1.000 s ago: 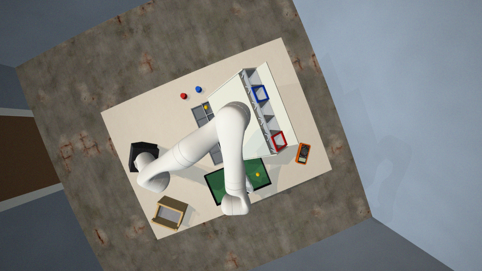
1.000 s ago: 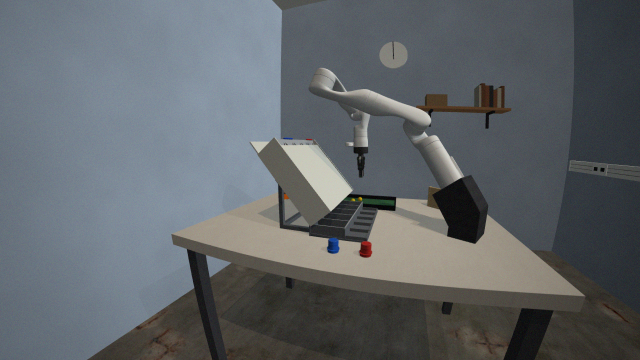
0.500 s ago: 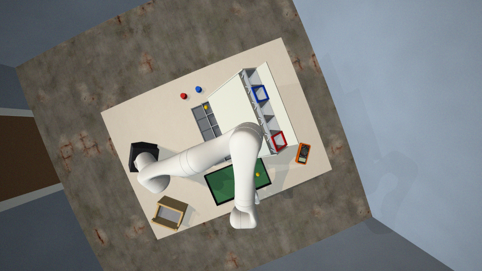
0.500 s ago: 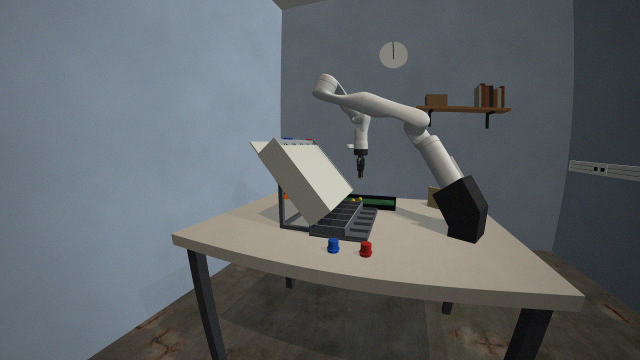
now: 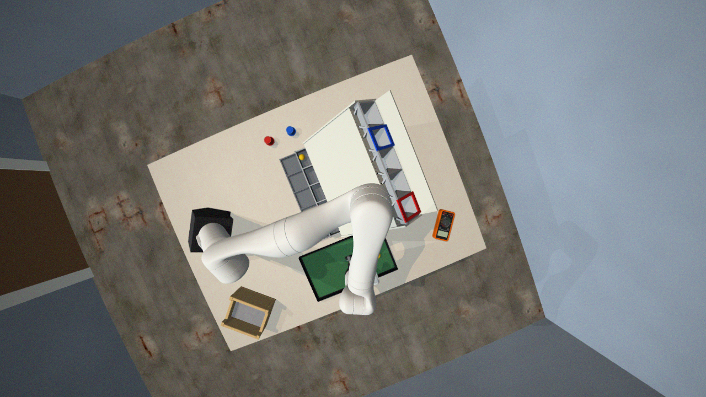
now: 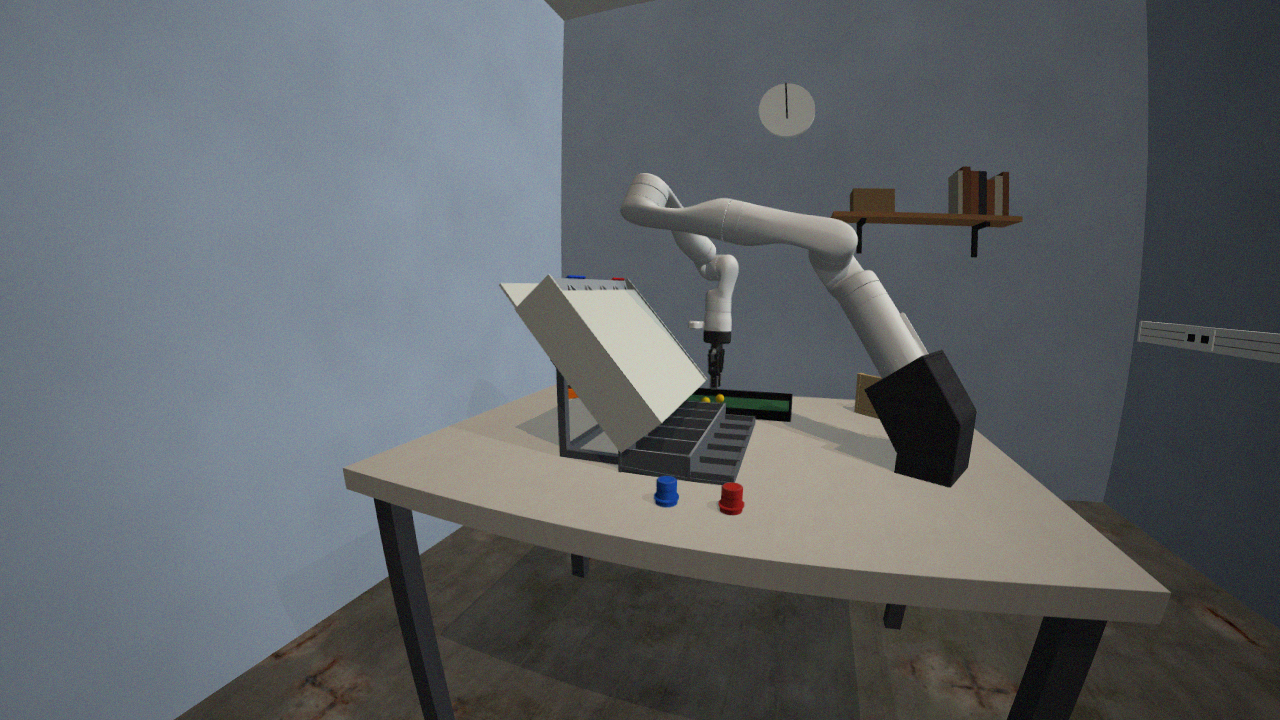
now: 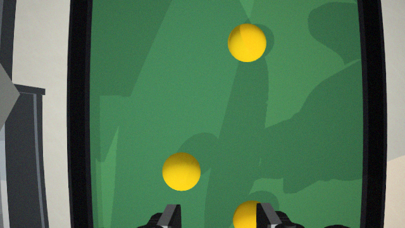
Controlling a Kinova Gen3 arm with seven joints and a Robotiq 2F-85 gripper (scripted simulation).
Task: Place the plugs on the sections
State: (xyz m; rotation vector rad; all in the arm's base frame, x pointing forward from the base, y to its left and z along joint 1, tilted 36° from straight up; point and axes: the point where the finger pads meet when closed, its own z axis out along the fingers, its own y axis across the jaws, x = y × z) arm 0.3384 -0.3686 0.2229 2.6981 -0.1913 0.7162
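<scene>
The green marble tray lies 60 mm below my hand and 20 mm behind it. Round my hand: orange multimeter 400 mm ahead, 120 mm to the right, 50 mm below; white sloped cover 290 mm to the left, 180 mm ahead, 140 mm above; wooden frame 480 mm behind, 100 mm to the left, 20 mm below.
</scene>
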